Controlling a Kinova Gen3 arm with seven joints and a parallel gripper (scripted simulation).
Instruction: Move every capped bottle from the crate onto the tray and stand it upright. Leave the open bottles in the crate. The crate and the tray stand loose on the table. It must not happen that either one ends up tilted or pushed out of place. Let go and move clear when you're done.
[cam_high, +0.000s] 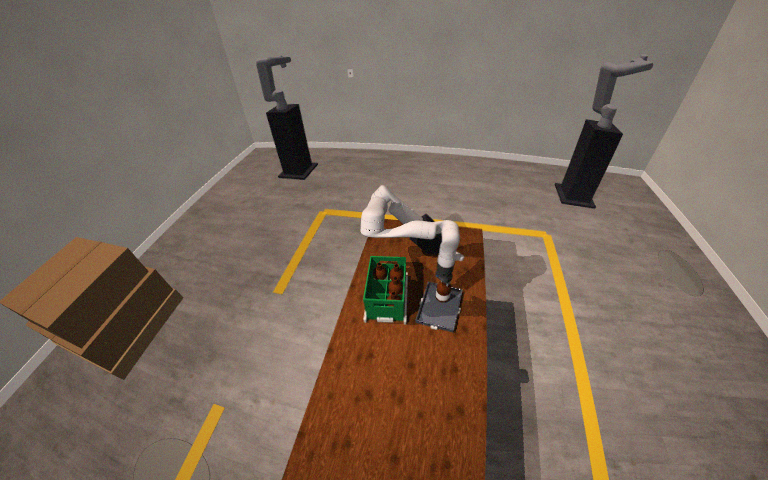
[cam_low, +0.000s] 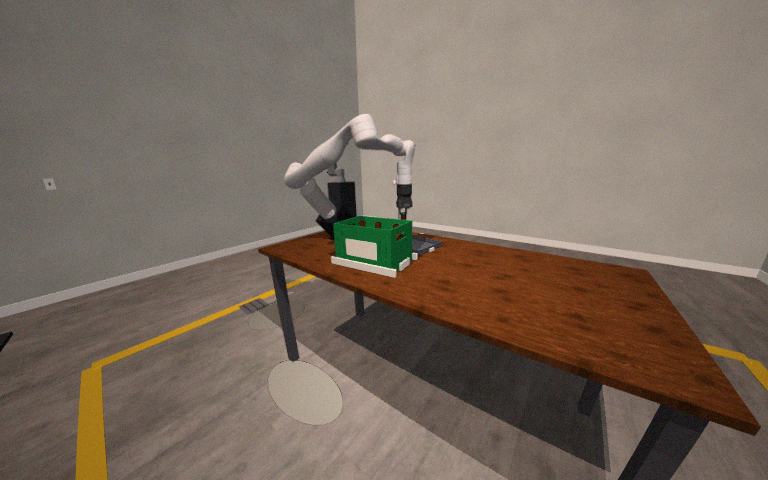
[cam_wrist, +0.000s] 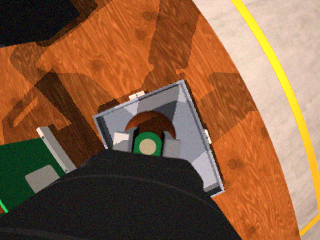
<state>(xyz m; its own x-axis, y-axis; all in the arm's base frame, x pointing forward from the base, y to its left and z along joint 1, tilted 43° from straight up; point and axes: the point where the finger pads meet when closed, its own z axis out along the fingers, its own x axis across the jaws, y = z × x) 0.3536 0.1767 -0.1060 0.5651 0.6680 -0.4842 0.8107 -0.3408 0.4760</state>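
Now: the capped bottle 60 mm below my hand. From my hand the other things lie so: green crate (60 mm ahead, 290 mm to the right, 70 mm below); then grey tray (60 mm ahead, 10 mm to the right, 140 mm below).
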